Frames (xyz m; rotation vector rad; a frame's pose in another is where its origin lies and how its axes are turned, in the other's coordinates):
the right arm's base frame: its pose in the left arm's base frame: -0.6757 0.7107 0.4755 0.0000 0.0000 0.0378
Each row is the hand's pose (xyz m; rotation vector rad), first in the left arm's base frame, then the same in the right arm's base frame.
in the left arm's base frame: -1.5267 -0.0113 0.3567 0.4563 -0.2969 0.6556
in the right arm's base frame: -0.8777 -0.6893 -0.1188 0.4497 -0.3049 0.6187
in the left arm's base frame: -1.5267 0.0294 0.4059 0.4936 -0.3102 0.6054
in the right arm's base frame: -0.8761 -0.6487 -0.0696 0.4867 -0.3189 0.5687
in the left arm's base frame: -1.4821 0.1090 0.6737 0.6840 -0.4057 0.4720
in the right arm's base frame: -0.8286 -0.5708 0.1982 0.6752 -0.4179 0.4362
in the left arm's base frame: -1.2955 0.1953 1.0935 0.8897 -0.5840 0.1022
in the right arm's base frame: -0.6388 -0.4916 0.6180 0.8783 -0.6005 0.0680
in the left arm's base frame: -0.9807 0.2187 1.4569 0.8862 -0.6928 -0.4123
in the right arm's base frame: -0.3234 -0.4801 0.9814 0.8742 -0.7104 -0.4460
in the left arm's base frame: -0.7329 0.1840 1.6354 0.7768 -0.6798 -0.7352
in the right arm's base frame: -0.0771 -0.5242 1.1599 0.7657 -0.6961 -0.7695
